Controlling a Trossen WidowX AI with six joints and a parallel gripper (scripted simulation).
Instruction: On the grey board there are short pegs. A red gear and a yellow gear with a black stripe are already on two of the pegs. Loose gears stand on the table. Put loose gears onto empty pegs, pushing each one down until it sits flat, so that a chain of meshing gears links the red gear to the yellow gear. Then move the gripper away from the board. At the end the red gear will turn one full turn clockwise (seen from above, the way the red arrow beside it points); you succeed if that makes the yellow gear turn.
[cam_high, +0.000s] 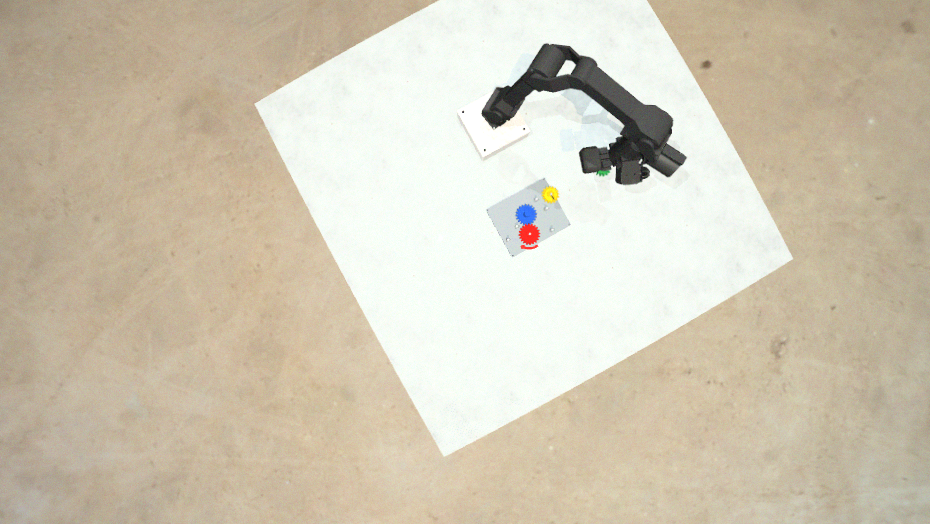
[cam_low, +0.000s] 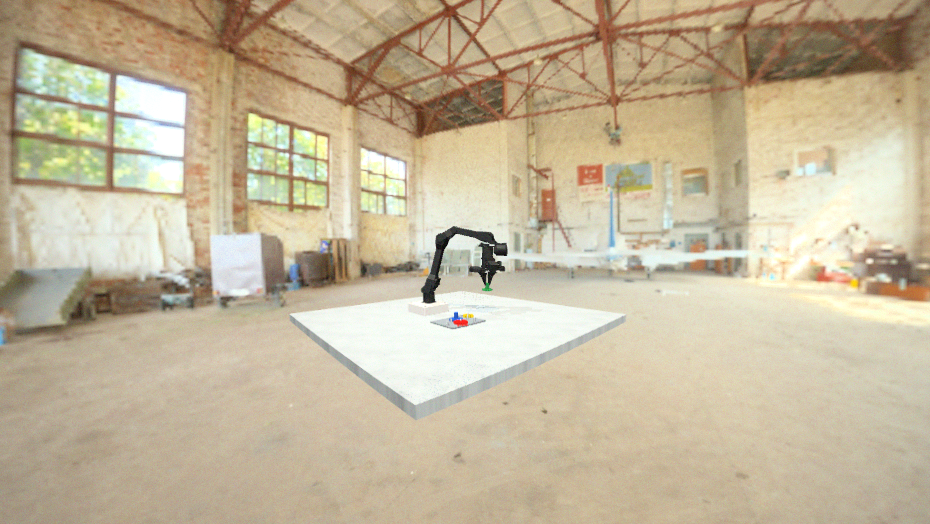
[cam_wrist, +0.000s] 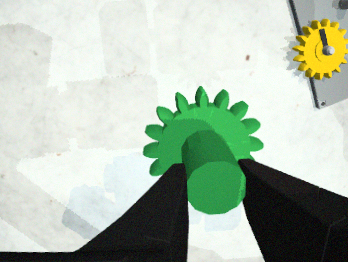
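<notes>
Now: gripper tip 22 cm to the left of the large blue gear, 13 cm above it and 3 cm past it. From my gripper tip the other things lie so: red gear: 25 cm to the right, 14 cm below, 3 cm ahead; then small green gear: 1 cm below.
</notes>
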